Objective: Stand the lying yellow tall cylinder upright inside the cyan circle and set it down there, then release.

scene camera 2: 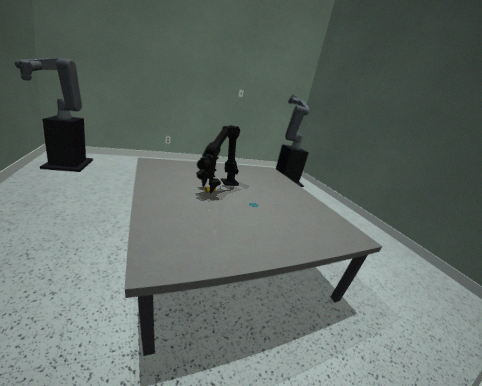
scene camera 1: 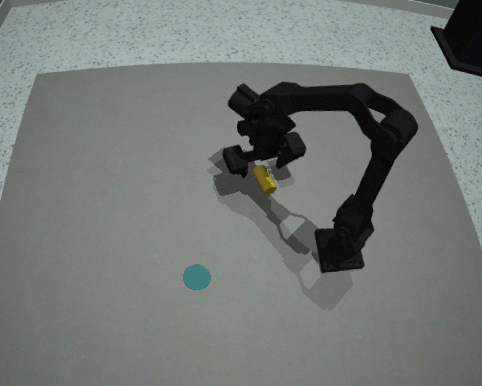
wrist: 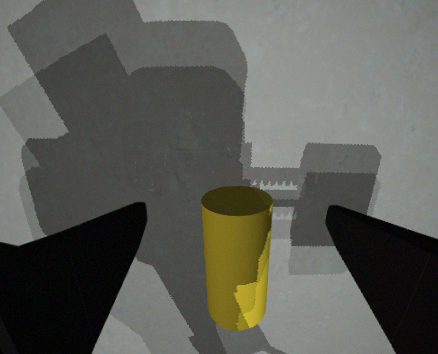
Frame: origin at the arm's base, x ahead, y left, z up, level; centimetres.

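Seen in the pictures: gripper, fingertip midpoint: (scene camera 2: 207, 190) (scene camera 1: 260, 172) (wrist: 237, 212); arm's base, origin of the base link: (scene camera 2: 230, 180) (scene camera 1: 342, 249).
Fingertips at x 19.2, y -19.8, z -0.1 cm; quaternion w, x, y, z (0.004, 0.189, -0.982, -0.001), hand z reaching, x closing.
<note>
Offsets run from my fingertips to a thing's top centre. "*": to the spot under its first point. Level surfaces: height alone.
The yellow tall cylinder {dy +2.3, dx -1.0, dz +1.8 cm} (scene camera 1: 265, 180) (scene camera 2: 207, 190) (wrist: 235, 255) lies on its side on the table. In the wrist view its long axis runs up and down the picture, between the two fingers with a gap on each side. My gripper (scene camera 1: 262, 170) (scene camera 2: 208, 187) (wrist: 237, 212) is open and empty, pointing down low over the cylinder. The cyan circle {* dy +27.3, dx +13.5, dz -1.3 cm} (scene camera 1: 197, 277) (scene camera 2: 254, 205) is flat on the table, below and left of the cylinder in scene camera 1; it does not show in the wrist view. In scene camera 2 the fingers partly hide the cylinder.
The arm's base (scene camera 1: 340, 252) (scene camera 2: 230, 182) stands on the grey table {dz -1.4 cm} (scene camera 1: 100, 325) (scene camera 2: 240, 250), right of the cylinder. Shadows of the arm fall around the cylinder. Two other grey arms (scene camera 2: 70, 85) (scene camera 2: 295, 122) stand on black pedestals on the floor beyond the table.
</note>
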